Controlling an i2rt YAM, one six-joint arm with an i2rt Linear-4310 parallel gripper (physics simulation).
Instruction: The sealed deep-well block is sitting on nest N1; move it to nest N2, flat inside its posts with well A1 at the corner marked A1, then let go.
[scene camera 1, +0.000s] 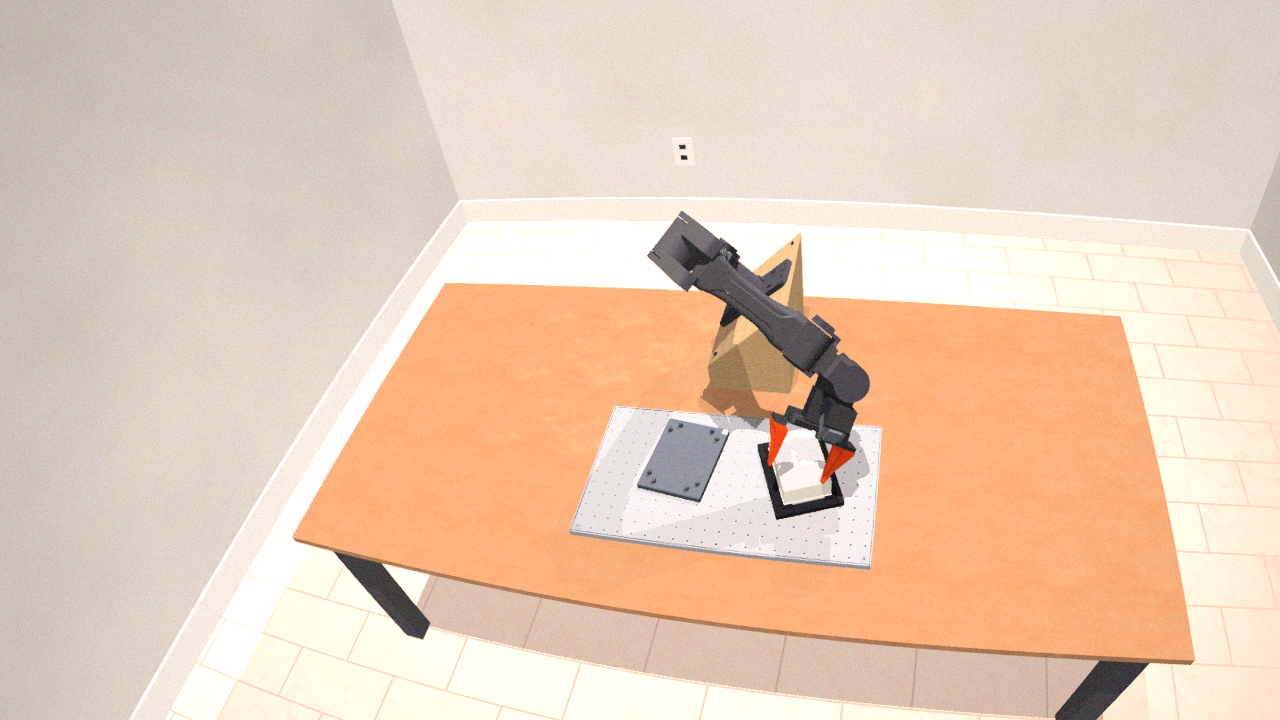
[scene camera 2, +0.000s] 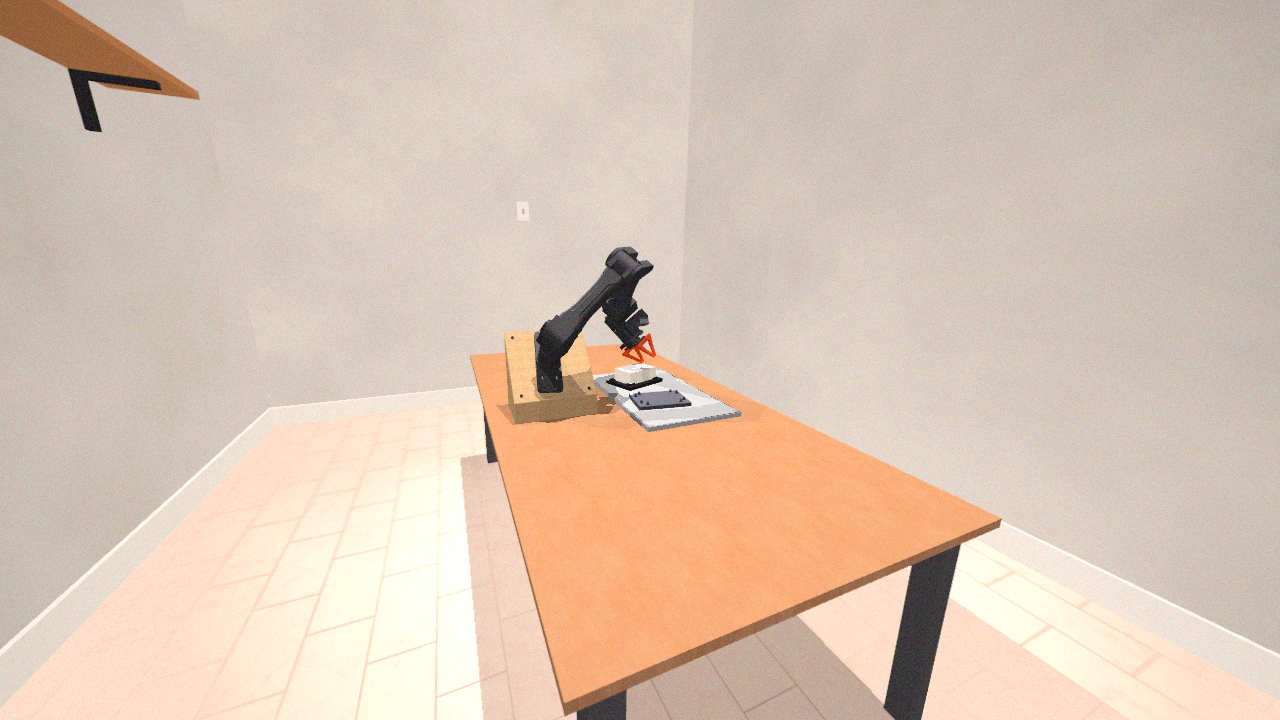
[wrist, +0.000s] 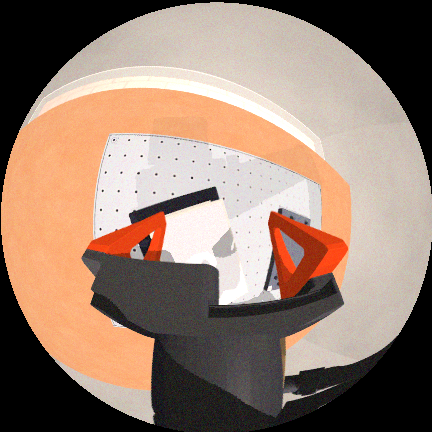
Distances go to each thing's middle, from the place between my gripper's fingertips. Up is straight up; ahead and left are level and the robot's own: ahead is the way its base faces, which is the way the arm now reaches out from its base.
Labels:
Now: hand 50 mm past the white block (scene camera 1: 799, 464), 10 mm to the left of it and 50 mm above it. From my hand the other things lie so: dark flat plate (scene camera 1: 690, 453): 50 mm behind, 220 mm to the right, 70 mm below; then perforated plate (scene camera 1: 735, 513): 20 mm behind, 120 mm to the right, 80 mm below.

